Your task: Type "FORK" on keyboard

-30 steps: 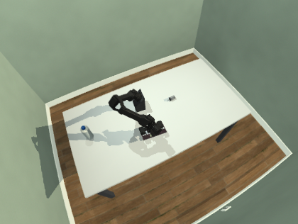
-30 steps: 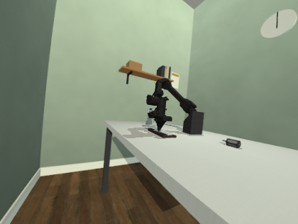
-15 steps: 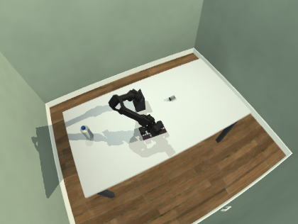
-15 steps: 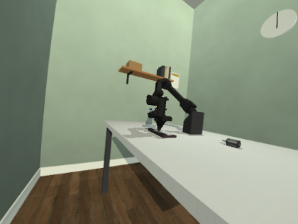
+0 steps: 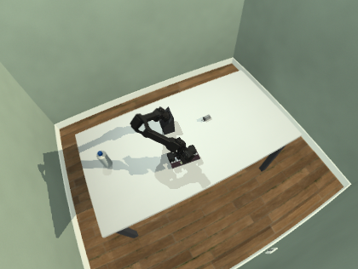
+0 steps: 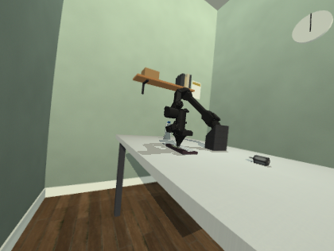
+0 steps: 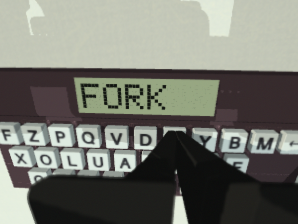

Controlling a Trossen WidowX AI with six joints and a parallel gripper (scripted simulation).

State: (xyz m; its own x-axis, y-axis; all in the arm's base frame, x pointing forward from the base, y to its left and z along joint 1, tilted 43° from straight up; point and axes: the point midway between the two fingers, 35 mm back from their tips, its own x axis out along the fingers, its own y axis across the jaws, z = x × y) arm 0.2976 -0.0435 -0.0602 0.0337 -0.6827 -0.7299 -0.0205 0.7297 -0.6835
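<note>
Right now my hand is 7 cm to the left of the left-arrow key and 3 cm above it.
</note>
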